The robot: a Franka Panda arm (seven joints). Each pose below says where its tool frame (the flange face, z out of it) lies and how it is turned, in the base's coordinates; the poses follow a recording.
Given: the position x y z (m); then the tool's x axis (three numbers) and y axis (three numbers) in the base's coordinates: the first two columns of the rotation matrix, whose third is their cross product.
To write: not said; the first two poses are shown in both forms.
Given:
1: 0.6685 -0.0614 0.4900 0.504 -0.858 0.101 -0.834 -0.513 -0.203
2: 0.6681 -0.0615 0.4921 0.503 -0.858 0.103 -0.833 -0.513 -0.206
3: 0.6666 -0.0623 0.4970 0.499 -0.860 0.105 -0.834 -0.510 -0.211
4: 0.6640 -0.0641 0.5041 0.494 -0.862 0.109 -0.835 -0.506 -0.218
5: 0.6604 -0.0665 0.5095 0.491 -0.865 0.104 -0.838 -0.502 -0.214
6: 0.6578 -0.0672 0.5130 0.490 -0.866 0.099 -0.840 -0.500 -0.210
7: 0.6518 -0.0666 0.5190 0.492 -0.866 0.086 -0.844 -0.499 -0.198
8: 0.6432 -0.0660 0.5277 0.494 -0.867 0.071 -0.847 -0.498 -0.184
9: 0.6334 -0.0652 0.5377 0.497 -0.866 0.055 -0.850 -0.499 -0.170
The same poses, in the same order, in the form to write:
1:
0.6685 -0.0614 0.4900
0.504 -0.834 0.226
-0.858 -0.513 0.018
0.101 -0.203 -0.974

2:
0.6681 -0.0615 0.4921
0.503 -0.833 0.230
-0.858 -0.513 0.018
0.103 -0.206 -0.973

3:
0.6666 -0.0623 0.4970
0.499 -0.834 0.235
-0.860 -0.510 0.018
0.105 -0.211 -0.972

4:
0.6640 -0.0641 0.5041
0.494 -0.835 0.243
-0.862 -0.506 0.017
0.109 -0.218 -0.970

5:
0.6604 -0.0665 0.5095
0.491 -0.838 0.237
-0.865 -0.502 0.018
0.104 -0.214 -0.971

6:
0.6578 -0.0672 0.5130
0.490 -0.840 0.231
-0.866 -0.500 0.020
0.099 -0.210 -0.972

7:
0.6518 -0.0666 0.5190
0.492 -0.844 0.214
-0.866 -0.499 0.025
0.086 -0.198 -0.976

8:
0.6432 -0.0660 0.5277
0.494 -0.847 0.195
-0.867 -0.498 0.031
0.071 -0.184 -0.980

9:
0.6334 -0.0652 0.5377
0.497 -0.850 0.175
-0.866 -0.499 0.038
0.055 -0.170 -0.984

